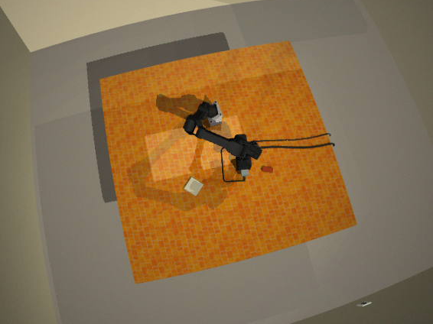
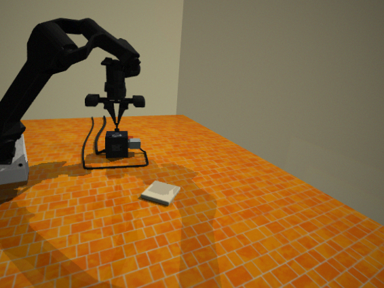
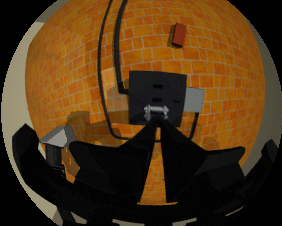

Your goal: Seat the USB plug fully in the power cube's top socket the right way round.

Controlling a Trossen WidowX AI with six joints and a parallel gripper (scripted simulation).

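My gripper tip is now 2 cm above the USB plug. Also, from my gripper tip: flat white pad: 8 cm ahead, 28 cm to the right, 11 cm below.
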